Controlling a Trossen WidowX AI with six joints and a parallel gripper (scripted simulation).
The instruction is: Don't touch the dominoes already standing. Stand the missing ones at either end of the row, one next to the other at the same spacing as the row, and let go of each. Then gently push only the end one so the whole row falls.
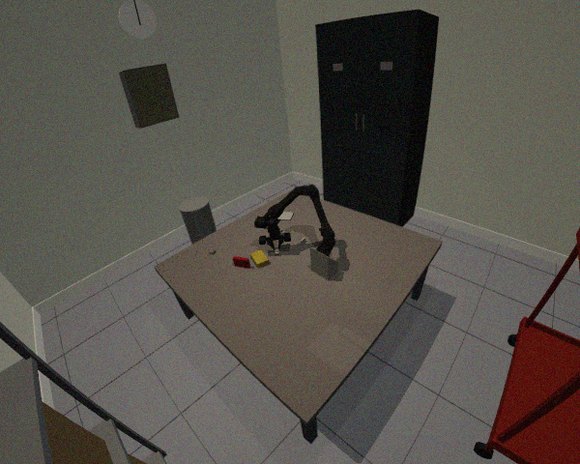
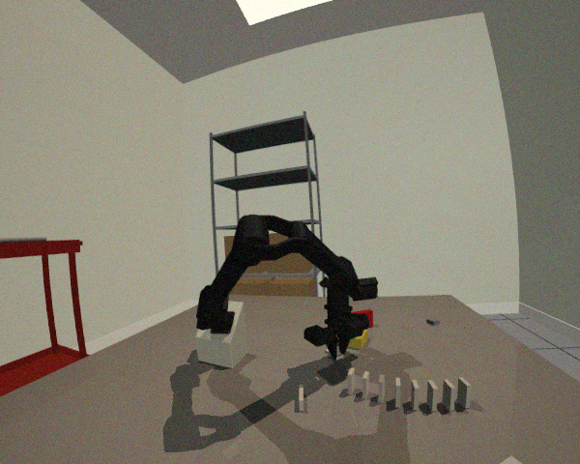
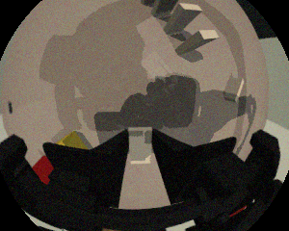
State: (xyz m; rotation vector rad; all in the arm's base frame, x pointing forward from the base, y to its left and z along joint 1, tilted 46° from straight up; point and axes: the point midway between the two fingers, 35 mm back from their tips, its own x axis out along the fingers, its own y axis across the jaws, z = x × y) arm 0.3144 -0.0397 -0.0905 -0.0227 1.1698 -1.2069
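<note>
Right now my gripper tip is 120 mm to the right of the yellow block and 20 mm short of it. Also, from my gripper tip: white sheet (330 mm to the right, 250 mm ahead, 10 mm below); then red block (220 mm to the left, 70 mm ahead, 20 mm above).
</note>
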